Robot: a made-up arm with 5 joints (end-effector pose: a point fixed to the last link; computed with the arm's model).
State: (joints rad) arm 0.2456 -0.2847 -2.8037 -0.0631 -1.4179
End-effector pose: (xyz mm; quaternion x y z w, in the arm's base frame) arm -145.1 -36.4 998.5 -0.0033 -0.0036 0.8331 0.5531
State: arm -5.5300 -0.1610 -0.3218 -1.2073 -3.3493
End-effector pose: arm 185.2 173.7 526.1 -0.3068 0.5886 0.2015 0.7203
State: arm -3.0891 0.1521 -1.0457 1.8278 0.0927
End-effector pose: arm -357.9 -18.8 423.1 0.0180 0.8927 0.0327 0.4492
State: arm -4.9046 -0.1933 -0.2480 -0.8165 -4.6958
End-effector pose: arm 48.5 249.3 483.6 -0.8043 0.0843 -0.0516 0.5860
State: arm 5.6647 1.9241 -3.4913 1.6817 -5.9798
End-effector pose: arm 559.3 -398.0 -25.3 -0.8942 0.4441 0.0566 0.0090
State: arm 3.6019 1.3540 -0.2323 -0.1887 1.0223
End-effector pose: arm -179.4 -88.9 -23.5 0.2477 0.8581 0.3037 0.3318
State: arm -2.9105 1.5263 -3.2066 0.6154 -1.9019
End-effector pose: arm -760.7 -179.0 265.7 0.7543 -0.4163 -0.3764 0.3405
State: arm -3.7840 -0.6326 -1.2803 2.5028 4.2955
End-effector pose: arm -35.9 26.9 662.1 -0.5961 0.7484 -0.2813 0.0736
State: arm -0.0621 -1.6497 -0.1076 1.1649 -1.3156
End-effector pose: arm -94.1 5.9 346.8 0.7747 0.5610 0.2253 0.1855
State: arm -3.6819 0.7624 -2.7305 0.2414 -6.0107
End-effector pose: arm -547.8 328.6 705.9 -0.2569 -0.5970 -0.1015 0.7532
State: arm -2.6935 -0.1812 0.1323 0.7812 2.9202
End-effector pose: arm -60.4 -29.0 304.3 -0.8819 -0.3067 -0.3558 0.0405
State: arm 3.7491 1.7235 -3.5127 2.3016 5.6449
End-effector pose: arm -548.3 -381.2 96.3 -0.5643 0.7857 -0.0039 0.2534
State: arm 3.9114 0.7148 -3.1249 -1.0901 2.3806
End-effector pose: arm -278.3 -269.8 779.8 -0.1286 -0.1235 -0.9840 0.0043
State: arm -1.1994 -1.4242 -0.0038 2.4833 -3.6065
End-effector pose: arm -66.4 170.6 296.7 -0.3102 -0.8064 -0.3723 0.3390
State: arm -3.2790 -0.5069 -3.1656 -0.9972 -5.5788
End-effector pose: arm 396.8 -54.9 775.5 0.2827 0.6314 0.2020 0.6932
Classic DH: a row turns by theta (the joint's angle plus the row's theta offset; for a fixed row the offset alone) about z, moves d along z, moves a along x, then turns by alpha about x. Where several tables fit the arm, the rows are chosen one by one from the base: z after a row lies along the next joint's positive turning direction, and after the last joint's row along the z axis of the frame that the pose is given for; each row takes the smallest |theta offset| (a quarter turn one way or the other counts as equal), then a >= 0, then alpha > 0; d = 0 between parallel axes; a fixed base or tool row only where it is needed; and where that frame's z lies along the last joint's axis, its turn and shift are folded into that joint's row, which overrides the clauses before.
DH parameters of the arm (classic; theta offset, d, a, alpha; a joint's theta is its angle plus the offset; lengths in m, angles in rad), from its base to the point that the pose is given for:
joint 1: 0 0.2244 0 -1.5708
joint 2: -1.385 0 0.4358 0
joint 3: -0.4083 0 -0.2673 0
joint 4: -1.3482 0 -0.0608 1.5708
joint 5: 3.1416 0.0776 0 0

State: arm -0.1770 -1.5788 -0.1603 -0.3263 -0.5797
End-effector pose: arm -140.1 25.1 493.6 0.5022 0.1025 0.7979 0.3172
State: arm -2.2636 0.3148 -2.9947 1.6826 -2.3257
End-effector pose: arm -236.7 -285.2 875.4 0.8778 0.0273 -0.3167 0.3583
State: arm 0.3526 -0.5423 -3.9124 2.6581 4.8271
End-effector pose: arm -335.2 -123.4 718.8 0.3851 0.4897 0.6662 0.4100
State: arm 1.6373 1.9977 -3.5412 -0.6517 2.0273
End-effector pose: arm -42.9 644.7 120.3 -0.4471 0.0883 0.2301 0.8598
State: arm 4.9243 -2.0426 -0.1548 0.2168 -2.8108
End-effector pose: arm -40.9 190.2 388.8 0.4102 0.3641 -0.4111 0.7281
